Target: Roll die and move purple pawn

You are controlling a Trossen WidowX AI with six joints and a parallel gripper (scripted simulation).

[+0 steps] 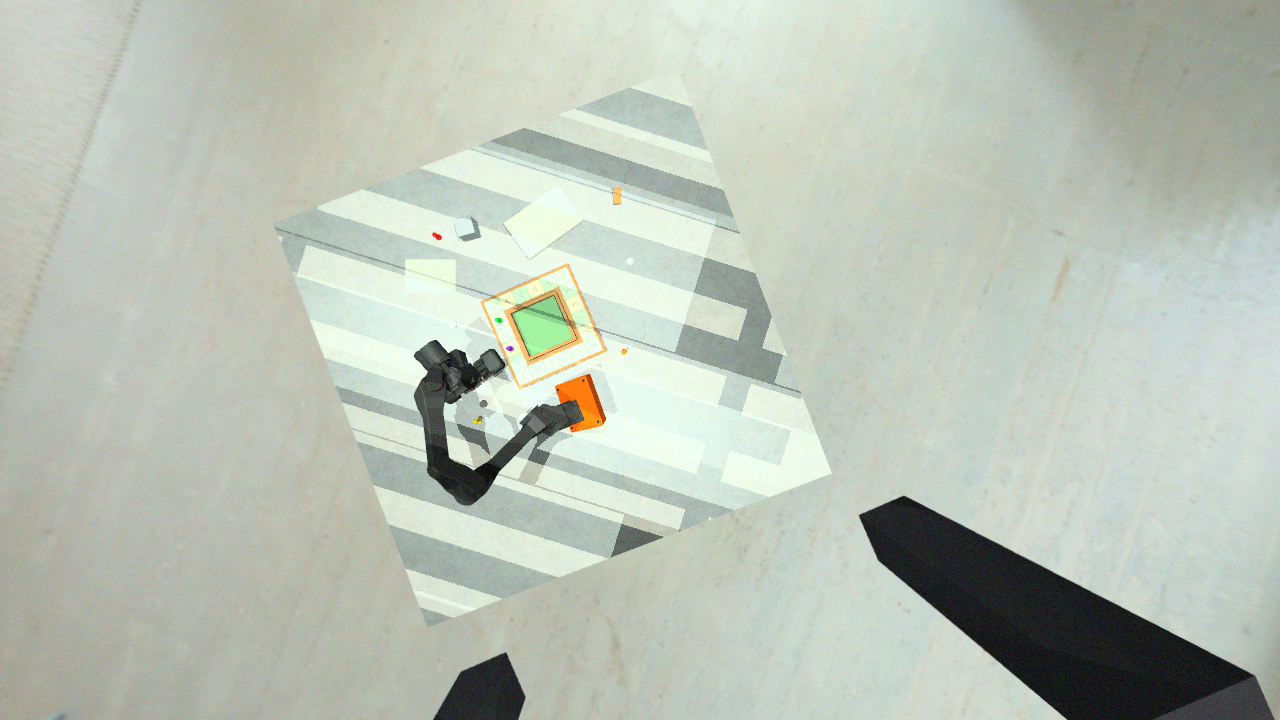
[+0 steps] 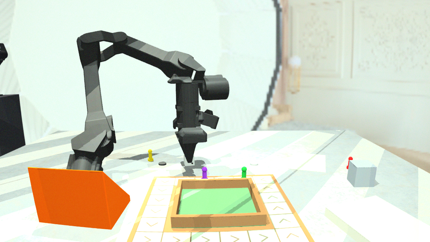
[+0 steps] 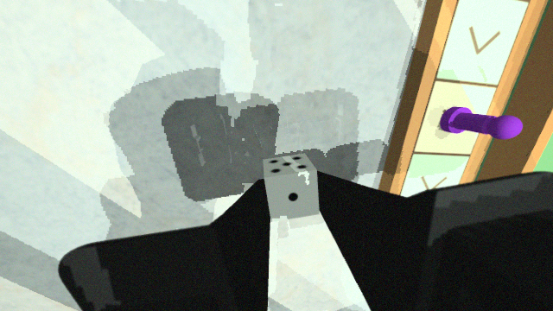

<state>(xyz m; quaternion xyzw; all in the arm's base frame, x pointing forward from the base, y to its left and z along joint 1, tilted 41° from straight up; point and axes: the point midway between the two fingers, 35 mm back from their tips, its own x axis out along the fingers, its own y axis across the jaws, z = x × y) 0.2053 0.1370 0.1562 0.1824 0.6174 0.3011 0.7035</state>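
Right now the purple pawn is 4 cm ahead of my gripper tip and 10 cm to the right of it. Round my gripper tip: black disc (8 cm behind, 4 cm to the left, 2 cm below); then die (right at my gripper tip); then yellow pawn (12 cm behind, 7 cm to the left, 1 cm below).
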